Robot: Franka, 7 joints.
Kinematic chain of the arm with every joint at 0, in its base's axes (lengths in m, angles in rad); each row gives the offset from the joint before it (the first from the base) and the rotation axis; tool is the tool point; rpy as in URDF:
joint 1: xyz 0 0 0.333 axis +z
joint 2: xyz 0 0 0 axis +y
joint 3: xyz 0 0 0.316 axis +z
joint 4: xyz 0.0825 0 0 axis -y
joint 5: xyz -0.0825 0 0.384 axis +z
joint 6: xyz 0 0 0 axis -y
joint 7: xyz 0.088 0 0 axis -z
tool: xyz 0 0 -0.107 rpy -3.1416 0 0
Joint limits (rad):
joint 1: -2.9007..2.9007
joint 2: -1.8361..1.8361
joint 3: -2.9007..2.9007
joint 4: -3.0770..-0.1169
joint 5: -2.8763..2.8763
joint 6: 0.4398..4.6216
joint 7: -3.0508..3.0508
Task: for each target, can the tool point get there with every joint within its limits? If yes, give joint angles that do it. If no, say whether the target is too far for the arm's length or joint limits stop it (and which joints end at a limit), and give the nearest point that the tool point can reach.
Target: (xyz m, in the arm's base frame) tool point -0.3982 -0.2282 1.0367
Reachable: yes | joints -0.4858 -0.1672 -1.8769 -0.8308 0.3016 2.5113 0.0712
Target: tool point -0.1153 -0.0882 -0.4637
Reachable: no: joint limits stop it (at a limit: joint 2) | nearest point -0.1352 -0.1034 -0.3486 | short by 0.118 m
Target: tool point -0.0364 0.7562 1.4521
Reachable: no: too far | nearest point -0.0231 0.4801 1.0436 | short by 0.493 m
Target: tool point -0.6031 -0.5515 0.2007
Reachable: yes | joints -2.2682 1.1679 -0.2000 -1.0362 0.3334 2.8779 0.6164
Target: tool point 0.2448 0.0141 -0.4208
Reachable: no: joint limits stop it (at a limit: joint 2) | nearest point 0.2487 0.0143 -0.3597 | short by 0.061 m
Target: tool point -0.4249 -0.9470 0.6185
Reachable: no: too far | nearest point -0.3386 -0.7547 0.5605 | short by 0.219 m
